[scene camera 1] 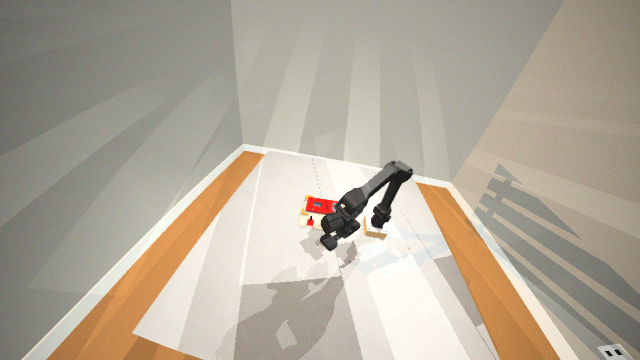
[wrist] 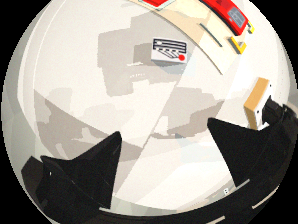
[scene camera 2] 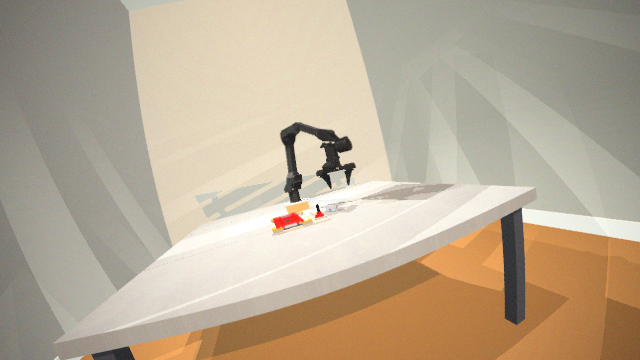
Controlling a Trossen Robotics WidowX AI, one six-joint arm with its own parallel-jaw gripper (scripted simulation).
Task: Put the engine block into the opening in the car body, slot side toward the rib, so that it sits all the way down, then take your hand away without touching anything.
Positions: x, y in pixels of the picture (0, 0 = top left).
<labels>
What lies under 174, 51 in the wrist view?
An engine block.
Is the gripper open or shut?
Open.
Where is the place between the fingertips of the gripper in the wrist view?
165, 129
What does the gripper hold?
Nothing.
</labels>
